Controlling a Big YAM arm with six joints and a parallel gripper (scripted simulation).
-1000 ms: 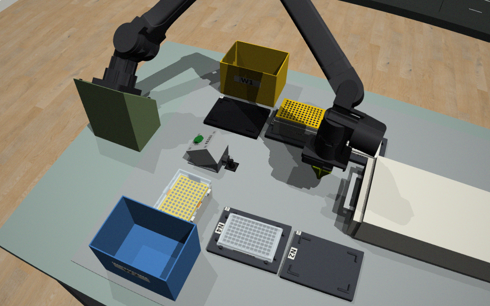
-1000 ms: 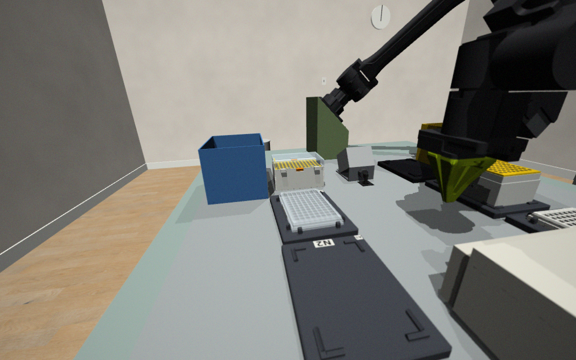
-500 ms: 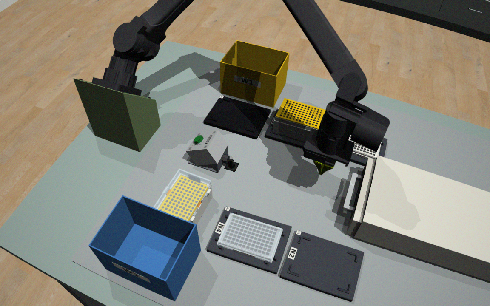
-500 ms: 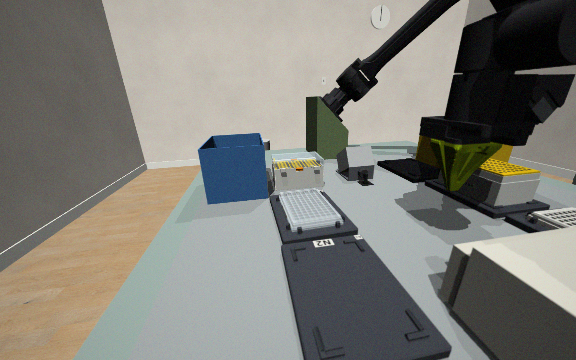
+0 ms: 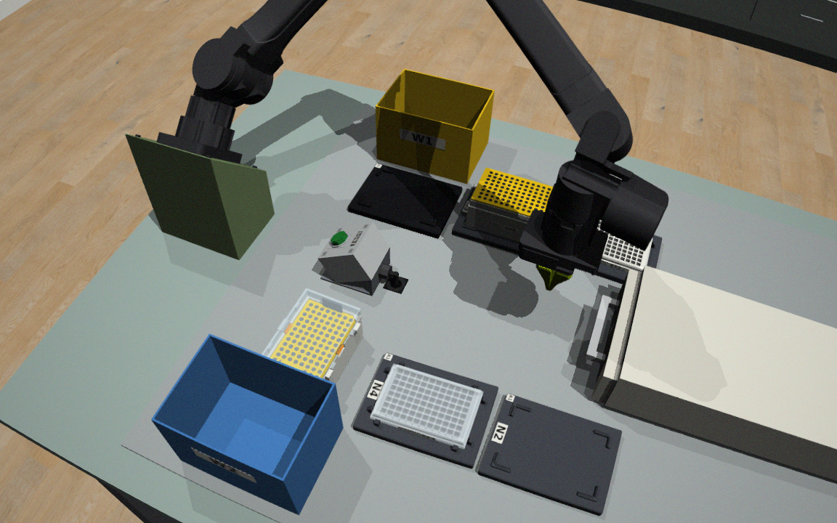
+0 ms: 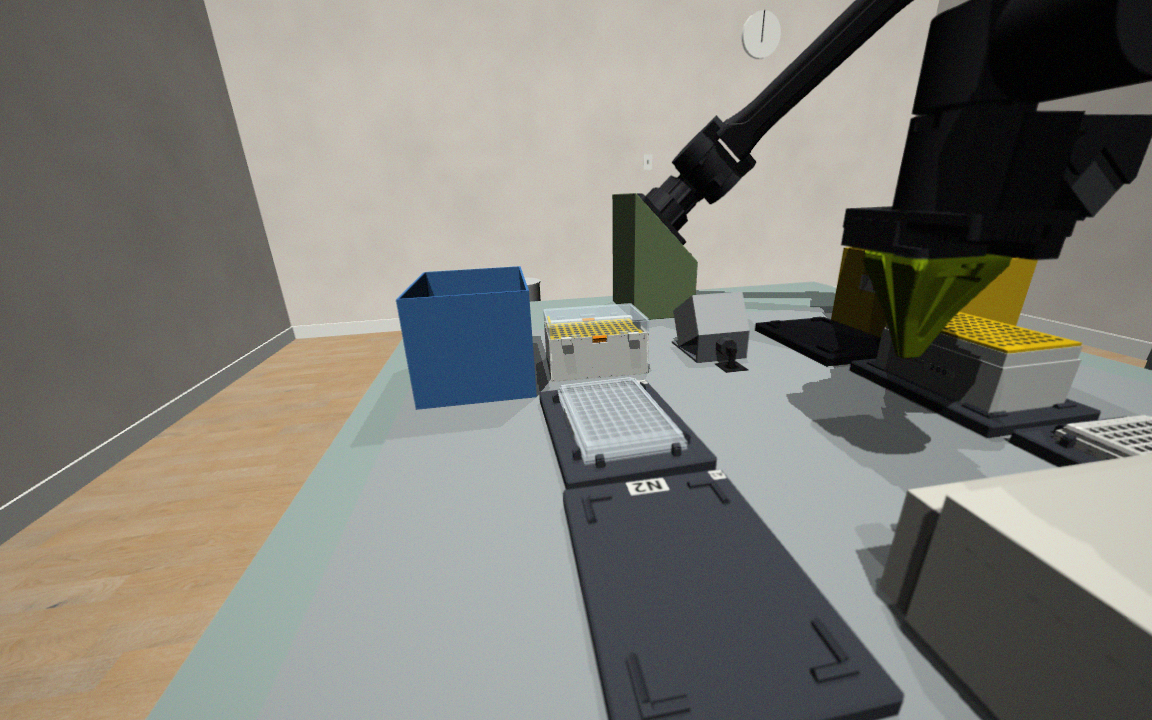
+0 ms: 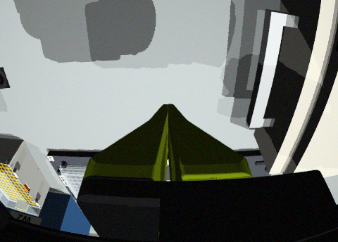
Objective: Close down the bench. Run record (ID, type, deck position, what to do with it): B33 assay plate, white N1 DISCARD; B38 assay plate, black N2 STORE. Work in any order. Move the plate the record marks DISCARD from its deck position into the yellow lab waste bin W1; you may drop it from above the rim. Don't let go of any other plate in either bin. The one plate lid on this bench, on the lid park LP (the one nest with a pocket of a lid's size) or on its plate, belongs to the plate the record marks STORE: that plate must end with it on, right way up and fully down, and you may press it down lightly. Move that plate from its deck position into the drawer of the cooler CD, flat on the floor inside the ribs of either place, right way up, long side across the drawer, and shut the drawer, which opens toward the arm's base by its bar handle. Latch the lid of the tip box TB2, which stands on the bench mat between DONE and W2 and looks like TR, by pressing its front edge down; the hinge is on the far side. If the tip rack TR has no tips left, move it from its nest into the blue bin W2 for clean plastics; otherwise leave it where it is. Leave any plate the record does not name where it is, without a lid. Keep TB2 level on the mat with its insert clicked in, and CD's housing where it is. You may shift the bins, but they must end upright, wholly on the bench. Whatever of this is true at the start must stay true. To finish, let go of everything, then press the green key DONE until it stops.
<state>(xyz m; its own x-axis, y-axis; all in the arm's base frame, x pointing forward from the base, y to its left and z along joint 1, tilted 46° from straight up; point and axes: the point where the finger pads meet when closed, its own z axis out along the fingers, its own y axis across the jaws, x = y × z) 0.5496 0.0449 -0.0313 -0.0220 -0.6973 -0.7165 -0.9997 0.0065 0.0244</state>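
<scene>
Now: the white assay plate 190 mm to the left of my hand, 80 mm below it and 70 mm ahead of it. Also, from my hand: plate lid (190 mm ahead, 70 mm below); then tip rack TR (180 mm to the left, 110 mm behind, 50 mm below); then black plate (190 mm ahead, 80 mm below).
</scene>
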